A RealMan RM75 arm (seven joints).
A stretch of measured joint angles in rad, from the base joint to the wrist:
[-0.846 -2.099 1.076 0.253 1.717 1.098 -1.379]
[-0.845 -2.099 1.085 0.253 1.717 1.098 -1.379]
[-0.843 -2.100 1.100 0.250 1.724 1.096 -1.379]
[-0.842 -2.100 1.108 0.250 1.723 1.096 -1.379]
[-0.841 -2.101 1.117 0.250 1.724 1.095 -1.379]
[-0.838 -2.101 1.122 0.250 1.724 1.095 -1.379]
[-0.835 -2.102 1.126 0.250 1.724 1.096 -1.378]
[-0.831 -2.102 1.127 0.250 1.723 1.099 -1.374]
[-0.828 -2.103 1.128 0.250 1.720 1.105 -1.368]
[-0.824 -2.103 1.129 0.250 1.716 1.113 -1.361]
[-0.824 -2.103 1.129 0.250 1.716 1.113 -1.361]
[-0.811 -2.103 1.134 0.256 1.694 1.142 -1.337]
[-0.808 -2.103 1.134 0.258 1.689 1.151 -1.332]
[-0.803 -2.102 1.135 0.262 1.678 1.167 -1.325]
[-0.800 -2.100 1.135 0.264 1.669 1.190 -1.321]
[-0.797 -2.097 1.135 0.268 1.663 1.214 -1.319]
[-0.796 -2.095 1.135 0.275 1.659 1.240 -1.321]
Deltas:
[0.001 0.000 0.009 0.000 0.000 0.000 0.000]
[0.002 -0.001 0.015 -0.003 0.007 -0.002 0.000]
[0.001 0.000 0.008 0.000 -0.001 0.000 0.000]
[0.001 -0.001 0.009 0.000 0.001 -0.001 0.000]
[0.003 0.000 0.005 0.000 0.000 0.000 0.000]
[0.003 -0.001 0.004 0.000 0.000 0.001 0.001]
[0.004 0.000 0.001 0.000 -0.001 0.003 0.004]
[0.003 -0.001 0.001 0.000 -0.003 0.006 0.006]
[0.004 0.000 0.001 0.000 -0.004 0.008 0.007]
[0.000 0.000 0.000 0.000 0.000 0.000 0.000]
[0.013 0.000 0.005 0.006 -0.022 0.029 0.024]
[0.003 0.000 0.000 0.002 -0.005 0.009 0.005]
[0.005 0.001 0.001 0.004 -0.011 0.016 0.007]
[0.003 0.002 0.000 0.002 -0.009 0.023 0.004]
[0.003 0.003 0.000 0.004 -0.006 0.024 0.002]
[0.001 0.002 0.000 0.007 -0.004 0.026 -0.002]

